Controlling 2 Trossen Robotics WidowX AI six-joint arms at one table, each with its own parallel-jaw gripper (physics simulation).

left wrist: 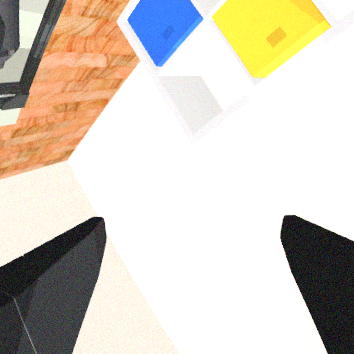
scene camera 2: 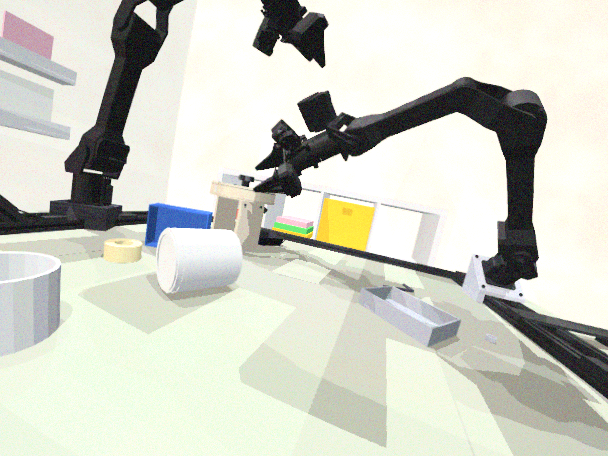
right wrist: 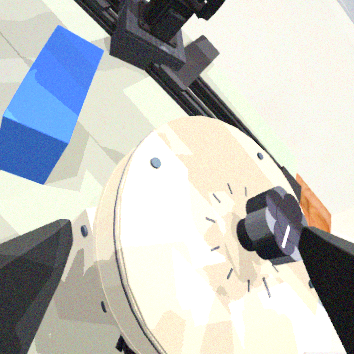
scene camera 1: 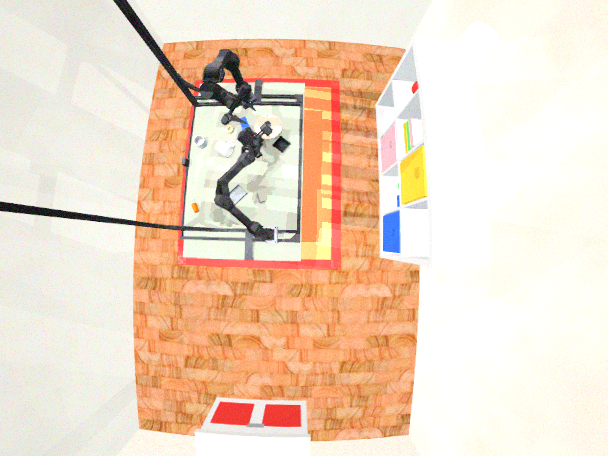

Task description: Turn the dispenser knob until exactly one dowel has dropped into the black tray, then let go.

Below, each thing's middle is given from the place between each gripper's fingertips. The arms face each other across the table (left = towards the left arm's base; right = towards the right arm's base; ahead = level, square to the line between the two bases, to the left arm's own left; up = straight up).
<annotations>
Right now the blue bin [scene camera 2: 160, 216] is 9 cm behind my right hand, 11 cm to the left of it and 13 cm below it. Also, from my right hand: white cylinder [scene camera 2: 187, 259]: 24 cm behind, 1 cm to the left, 13 cm below; tape roll [scene camera 2: 115, 250]: 20 cm behind, 15 cm to the left, 15 cm below.
I see the blue bin 9 cm behind my left hand, 21 cm to the left of it and 41 cm below it. The rest, counted from my left hand: white cylinder 24 cm behind, 10 cm to the left, 41 cm below; then tape roll 20 cm behind, 24 cm to the left, 43 cm below.
</annotations>
